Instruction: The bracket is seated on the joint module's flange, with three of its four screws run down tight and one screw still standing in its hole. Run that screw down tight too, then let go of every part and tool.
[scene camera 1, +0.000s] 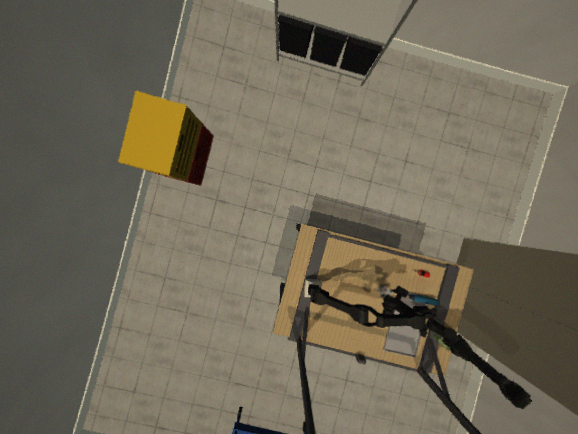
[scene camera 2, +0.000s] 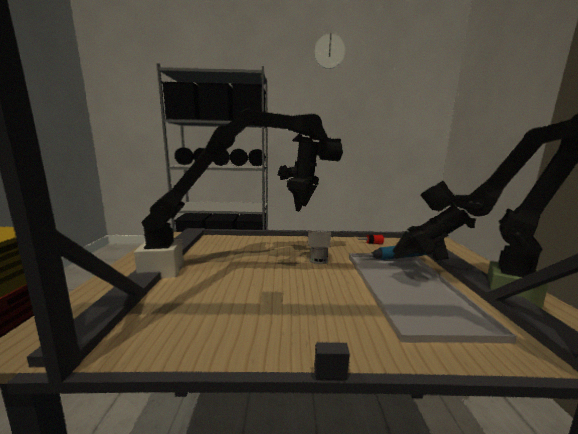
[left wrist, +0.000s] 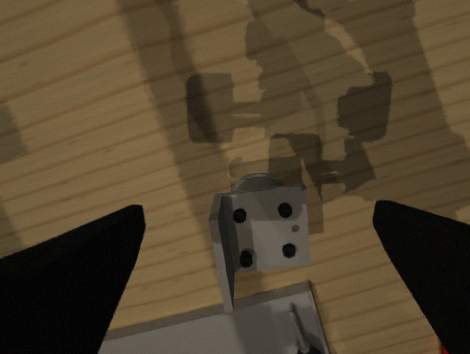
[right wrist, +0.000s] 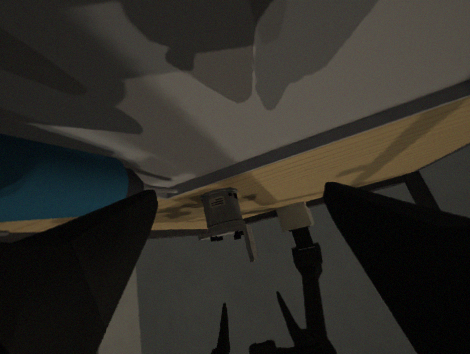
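Seen in the pictures: left gripper, fingertip midpoint: (scene camera 2: 301, 208) (left wrist: 259, 214) (right wrist: 250, 297); right gripper, fingertip midpoint: (scene camera 2: 393, 254) (right wrist: 240, 193); left arm's base, link origin: (scene camera 1: 313, 289) (scene camera 2: 159, 244) (right wrist: 299, 228); right arm's base, link origin: (scene camera 1: 448, 340) (scene camera 2: 516, 271).
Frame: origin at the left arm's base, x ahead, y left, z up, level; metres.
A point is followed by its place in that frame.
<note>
The bracket (scene camera 2: 319, 238) @[x 0.471, y -0.011, z 0.006 m] (left wrist: 270, 240) @[x 0.490, y 0.024, z -0.015 m] (right wrist: 250, 245) @[x 0.504, y -0.021, z 0.009 m] sits on top of the upright joint module (scene camera 2: 319, 255) @[x 0.475, y -0.006, z -0.052 m] (right wrist: 223, 207) @[x 0.505, y 0.007, z -0.052 m]. Four dark screw heads show in its plate in the left wrist view; the lower-left screw (left wrist: 245, 259) @[x 0.491, y 0.001, z -0.003 m] looks slightly taller than the others, though its height is hard to judge. My left gripper (scene camera 2: 300, 207) @[x 0.421, y 0.038, z 0.091 m] (left wrist: 259, 214) @[x 0.421, y 0.038, z 0.091 m] is open and empty, above the bracket. A blue power driver (scene camera 1: 424, 299) @[x 0.743, y 0.001, z -0.032 m] (scene camera 2: 387, 252) @[x 0.697, y -0.021, z -0.045 m] (right wrist: 65, 182) @[x 0.719, y -0.024, z -0.046 m] lies on the tray, its thin bit (left wrist: 300, 330) @[x 0.631, y 0.005, z -0.061 m] near the tray corner. My right gripper (right wrist: 240, 193) @[x 0.674, y -0.097, z -0.021 m] is open and low beside the driver, which is not between its fingers.
The grey tray (scene camera 1: 400, 342) @[x 0.648, y -0.324, z -0.077 m] (scene camera 2: 450, 320) @[x 0.678, y -0.336, z -0.077 m] (left wrist: 190, 335) @[x 0.601, y -0.120, z -0.077 m] lies right of the joint module. A red-handled tool (scene camera 1: 424, 273) @[x 0.733, y 0.168, z -0.047 m] (scene camera 2: 375, 239) @[x 0.738, y 0.147, z -0.060 m] lies behind it. Dark frame posts and rails edge the wooden table (scene camera 2: 225, 340) @[x 0.204, y -0.334, z -0.081 m]. A dark block (scene camera 2: 331, 361) @[x 0.373, y -0.456, z -0.041 m] is at the front rail.
</note>
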